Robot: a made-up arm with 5 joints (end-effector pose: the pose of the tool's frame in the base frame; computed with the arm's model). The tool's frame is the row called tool.
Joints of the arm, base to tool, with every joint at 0 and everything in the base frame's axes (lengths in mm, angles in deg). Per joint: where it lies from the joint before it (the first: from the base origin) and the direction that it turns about. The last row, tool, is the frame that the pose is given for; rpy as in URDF.
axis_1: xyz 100 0 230 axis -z
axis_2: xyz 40 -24 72 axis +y
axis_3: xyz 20 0 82 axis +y
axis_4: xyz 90 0 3 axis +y
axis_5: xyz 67 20 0 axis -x
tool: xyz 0 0 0 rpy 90 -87.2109 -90
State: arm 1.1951 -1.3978 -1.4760 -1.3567 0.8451
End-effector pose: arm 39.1 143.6 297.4 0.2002 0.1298 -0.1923 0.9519
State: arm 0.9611 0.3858 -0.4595 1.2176 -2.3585
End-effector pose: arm 215.1 -171.7 319.1 -0.1402 0.1588 0.9710 0.1105
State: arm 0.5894 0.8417 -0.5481 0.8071 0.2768
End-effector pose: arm 290.5 -132.2 258.8 -0.0926 -0.2137 -0.1747 0.9567
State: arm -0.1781 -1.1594 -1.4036 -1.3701 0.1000
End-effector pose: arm -48.1 -30.7 352.2 -0.0241 0.3791 0.1059 0.9190
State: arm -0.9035 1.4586 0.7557 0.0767 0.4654
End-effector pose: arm 120.4 19.5 167.1 -0.0849 0.3420 0.5739 0.7393
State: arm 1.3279 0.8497 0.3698 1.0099 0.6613
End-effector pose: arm 122.0 -105.4 204.7 0.2668 0.1827 -0.3313 0.8864
